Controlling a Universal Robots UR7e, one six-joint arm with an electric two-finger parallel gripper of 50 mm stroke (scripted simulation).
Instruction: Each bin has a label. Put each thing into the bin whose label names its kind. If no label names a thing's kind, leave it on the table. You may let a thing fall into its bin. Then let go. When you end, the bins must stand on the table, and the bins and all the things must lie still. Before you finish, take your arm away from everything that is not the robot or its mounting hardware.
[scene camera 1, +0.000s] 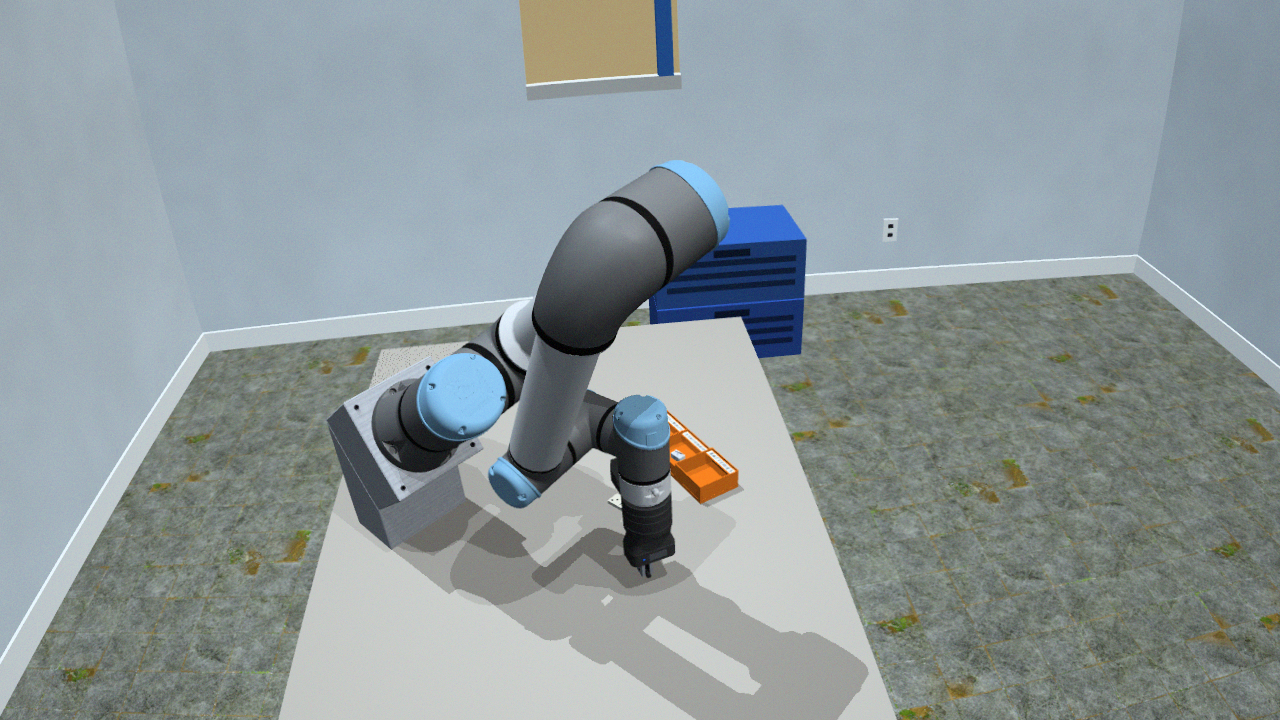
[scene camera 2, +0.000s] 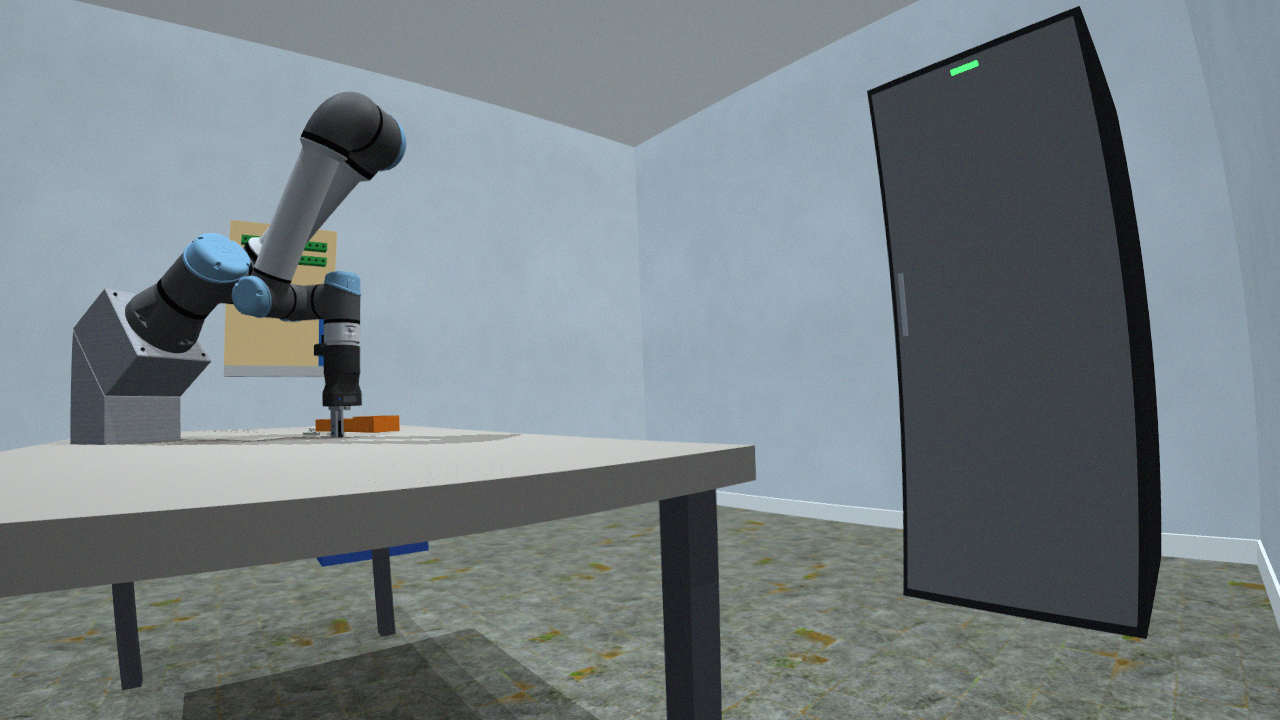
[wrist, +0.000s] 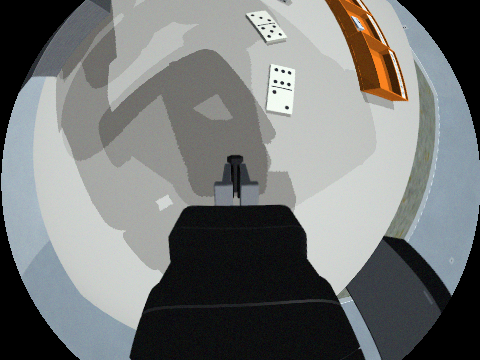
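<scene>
I am looking at my own gripper, which is visible in scene camera 2 and in the wrist view as well. An orange bin is in the pictures too.
</scene>
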